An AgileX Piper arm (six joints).
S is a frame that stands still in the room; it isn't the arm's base.
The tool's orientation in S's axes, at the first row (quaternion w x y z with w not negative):
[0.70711 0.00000 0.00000 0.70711]
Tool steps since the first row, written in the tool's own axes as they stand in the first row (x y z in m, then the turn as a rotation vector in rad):
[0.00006 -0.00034 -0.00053 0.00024 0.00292 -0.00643]
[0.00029 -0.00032 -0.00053 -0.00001 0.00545 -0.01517]
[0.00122 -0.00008 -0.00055 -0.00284 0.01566 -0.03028]
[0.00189 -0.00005 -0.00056 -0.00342 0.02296 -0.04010]
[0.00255 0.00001 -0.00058 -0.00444 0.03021 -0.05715]
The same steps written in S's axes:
[0.00034 0.00006 -0.00053 -0.00292 0.00024 -0.00643]
[0.00032 0.00029 -0.00053 -0.00545 -0.00001 -0.01517]
[0.00008 0.00122 -0.00055 -0.01566 -0.00284 -0.03028]
[0.00005 0.00189 -0.00056 -0.02296 -0.00342 -0.04010]
[-0.00001 0.00255 -0.00058 -0.03021 -0.00444 -0.05715]

